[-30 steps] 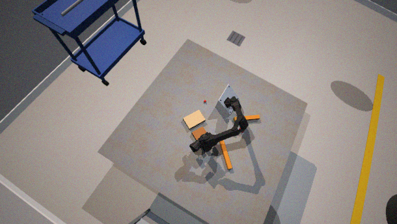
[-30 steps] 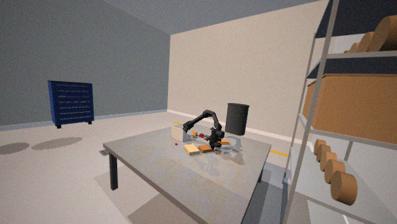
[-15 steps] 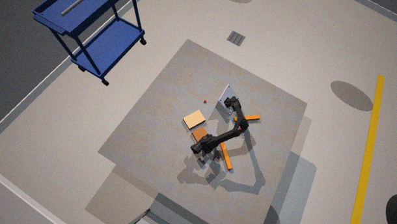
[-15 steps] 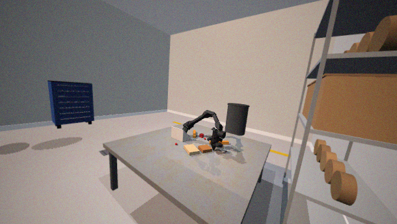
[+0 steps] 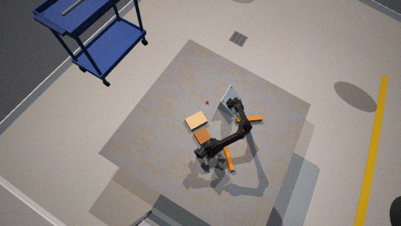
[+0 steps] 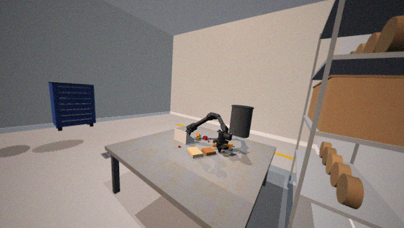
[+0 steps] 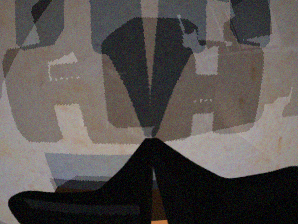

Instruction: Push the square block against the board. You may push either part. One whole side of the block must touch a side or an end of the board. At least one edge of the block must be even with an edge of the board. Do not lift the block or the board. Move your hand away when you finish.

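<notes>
The orange-brown square block is 8 cm to the right of my gripper tip, 7 cm behind it and 1 cm above it. Also, from my gripper tip: pale wooden slab (20 cm to the right, 14 cm behind, 1 cm above).
</notes>
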